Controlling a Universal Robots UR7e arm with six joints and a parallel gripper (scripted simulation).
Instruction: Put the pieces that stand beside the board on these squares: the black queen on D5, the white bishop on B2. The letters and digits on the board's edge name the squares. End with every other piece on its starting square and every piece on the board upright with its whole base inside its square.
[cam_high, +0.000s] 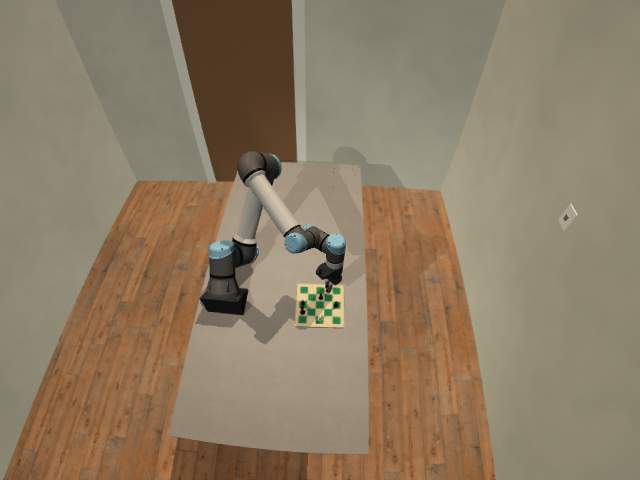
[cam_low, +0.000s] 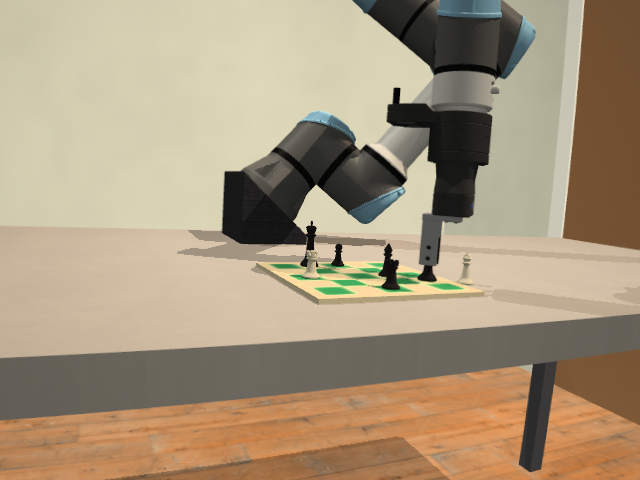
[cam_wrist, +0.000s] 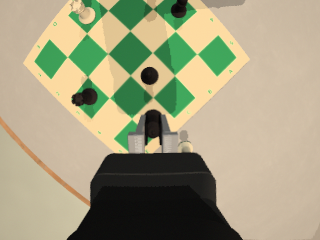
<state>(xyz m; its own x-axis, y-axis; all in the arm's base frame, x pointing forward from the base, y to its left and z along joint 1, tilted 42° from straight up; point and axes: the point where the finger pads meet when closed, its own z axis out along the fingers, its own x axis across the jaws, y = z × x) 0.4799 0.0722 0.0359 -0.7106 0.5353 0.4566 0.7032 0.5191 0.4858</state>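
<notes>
My gripper is now 1 cm above the black queen. The rest, counted from my hand: chessboard (8 cm to the right, 4 cm below, 4 cm behind); then black pawn (12 cm behind, 7 cm to the right, 3 cm below); then black king (12 cm to the right, 12 cm behind, 1 cm below).
</notes>
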